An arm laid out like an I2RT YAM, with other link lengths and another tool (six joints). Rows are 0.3 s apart.
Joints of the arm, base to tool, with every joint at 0 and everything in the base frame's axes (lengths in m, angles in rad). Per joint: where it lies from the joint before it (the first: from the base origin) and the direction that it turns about. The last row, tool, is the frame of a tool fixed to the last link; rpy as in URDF.
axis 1: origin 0 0 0.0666 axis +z
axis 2: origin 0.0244 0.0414 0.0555 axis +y
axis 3: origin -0.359 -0.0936 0 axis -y
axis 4: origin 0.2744 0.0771 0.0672 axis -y
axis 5: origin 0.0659 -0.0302 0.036 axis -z
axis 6: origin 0.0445 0 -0.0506 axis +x
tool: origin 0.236 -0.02 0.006 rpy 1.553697 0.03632 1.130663
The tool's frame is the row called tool.
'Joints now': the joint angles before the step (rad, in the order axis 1, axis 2, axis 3, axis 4, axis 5, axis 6). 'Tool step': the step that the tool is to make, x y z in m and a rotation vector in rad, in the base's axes. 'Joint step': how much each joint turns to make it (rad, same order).
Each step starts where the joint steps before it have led.
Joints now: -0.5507 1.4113 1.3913 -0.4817 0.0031 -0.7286
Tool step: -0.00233 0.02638 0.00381 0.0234 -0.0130 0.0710
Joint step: 0.0000 -0.0398 -0.0152 -0.0262 -0.0751 -0.0108
